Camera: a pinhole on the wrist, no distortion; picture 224 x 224 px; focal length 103.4 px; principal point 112.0 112.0 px. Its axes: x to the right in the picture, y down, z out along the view. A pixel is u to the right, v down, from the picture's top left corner.
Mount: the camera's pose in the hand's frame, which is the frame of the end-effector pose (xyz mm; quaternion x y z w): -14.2 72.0 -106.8 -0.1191 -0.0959 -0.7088 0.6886
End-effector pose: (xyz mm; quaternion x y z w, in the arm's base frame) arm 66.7 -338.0 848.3 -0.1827 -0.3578 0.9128 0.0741
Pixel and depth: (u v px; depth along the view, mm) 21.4 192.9 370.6
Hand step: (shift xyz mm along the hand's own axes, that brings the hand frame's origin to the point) 296.7 483.1 140.6
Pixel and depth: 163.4 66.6 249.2
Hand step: -117.2 32.3 171.1
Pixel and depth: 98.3 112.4 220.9
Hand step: -4.5 166.1 94.9
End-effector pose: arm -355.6 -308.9 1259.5 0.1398 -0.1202 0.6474 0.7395
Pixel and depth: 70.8 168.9 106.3
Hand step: 49.1 142.3 -19.9
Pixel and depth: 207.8 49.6 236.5
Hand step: -153.2 -61.2 188.6
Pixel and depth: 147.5 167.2 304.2
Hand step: 156.8 58.3 210.0
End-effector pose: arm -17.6 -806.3 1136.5 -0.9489 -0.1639 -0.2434 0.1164
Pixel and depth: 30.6 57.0 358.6
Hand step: -185.0 455.0 155.4
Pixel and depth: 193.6 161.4 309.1
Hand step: 139.0 -72.7 257.1
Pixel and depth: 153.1 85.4 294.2
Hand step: -81.7 51.3 211.0
